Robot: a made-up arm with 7 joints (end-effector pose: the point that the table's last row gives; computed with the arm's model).
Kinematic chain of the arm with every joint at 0, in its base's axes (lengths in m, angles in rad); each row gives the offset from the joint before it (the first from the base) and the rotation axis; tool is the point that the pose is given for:
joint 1: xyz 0 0 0.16 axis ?
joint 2: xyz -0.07 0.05 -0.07 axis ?
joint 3: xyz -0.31 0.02 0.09 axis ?
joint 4: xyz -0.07 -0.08 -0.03 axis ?
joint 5: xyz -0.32 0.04 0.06 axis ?
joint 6: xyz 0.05 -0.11 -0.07 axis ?
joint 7: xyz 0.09 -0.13 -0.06 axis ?
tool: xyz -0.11 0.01 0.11
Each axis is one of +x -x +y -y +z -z.
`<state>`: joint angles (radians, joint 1 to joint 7).
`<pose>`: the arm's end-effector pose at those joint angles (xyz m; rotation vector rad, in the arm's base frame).
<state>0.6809 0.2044 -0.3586 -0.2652 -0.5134 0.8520 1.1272</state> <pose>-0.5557 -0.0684 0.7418 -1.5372 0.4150 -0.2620</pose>
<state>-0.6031 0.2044 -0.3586 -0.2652 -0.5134 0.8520 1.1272</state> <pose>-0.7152 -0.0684 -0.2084 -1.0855 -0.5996 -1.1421</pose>
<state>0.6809 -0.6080 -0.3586 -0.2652 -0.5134 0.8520 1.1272</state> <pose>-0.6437 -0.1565 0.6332 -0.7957 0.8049 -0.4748</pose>
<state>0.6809 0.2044 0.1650 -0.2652 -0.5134 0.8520 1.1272</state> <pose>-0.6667 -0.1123 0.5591 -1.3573 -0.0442 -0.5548</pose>
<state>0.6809 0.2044 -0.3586 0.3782 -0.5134 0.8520 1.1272</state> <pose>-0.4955 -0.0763 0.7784 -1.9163 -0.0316 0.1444</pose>
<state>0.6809 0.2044 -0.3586 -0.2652 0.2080 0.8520 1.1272</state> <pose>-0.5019 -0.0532 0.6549 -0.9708 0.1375 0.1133</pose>
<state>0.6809 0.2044 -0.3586 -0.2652 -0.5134 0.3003 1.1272</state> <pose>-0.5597 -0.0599 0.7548 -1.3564 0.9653 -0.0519</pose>
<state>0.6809 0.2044 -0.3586 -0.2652 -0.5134 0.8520 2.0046</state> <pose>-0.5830 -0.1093 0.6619 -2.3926 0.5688 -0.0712</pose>
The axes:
joint 1: +y
joint 2: -x
joint 3: -y
joint 4: -x
joint 5: +z
joint 6: -y
joint 7: -x

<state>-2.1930 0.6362 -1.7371 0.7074 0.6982 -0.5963 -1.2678</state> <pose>-0.0462 0.0016 -0.1954 0.7933 0.3417 -0.4585</pose>
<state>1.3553 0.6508 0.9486 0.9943 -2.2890 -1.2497 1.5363</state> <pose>-0.4855 -0.1787 0.5983 -1.0831 0.8756 -1.0171</pose>
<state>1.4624 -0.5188 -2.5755 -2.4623 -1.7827 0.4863 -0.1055</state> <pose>0.2448 -0.2823 0.0346 1.3181 -0.4443 0.2106</pose>
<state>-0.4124 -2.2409 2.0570 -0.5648 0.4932 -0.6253 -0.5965</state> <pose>-0.0818 0.2294 -0.1304 1.9507 -2.1123 -0.3983</pose>
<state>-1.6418 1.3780 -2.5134 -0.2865 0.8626 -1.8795 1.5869</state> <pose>-0.0910 0.3002 0.0060 0.0559 0.7652 1.4827</pose>
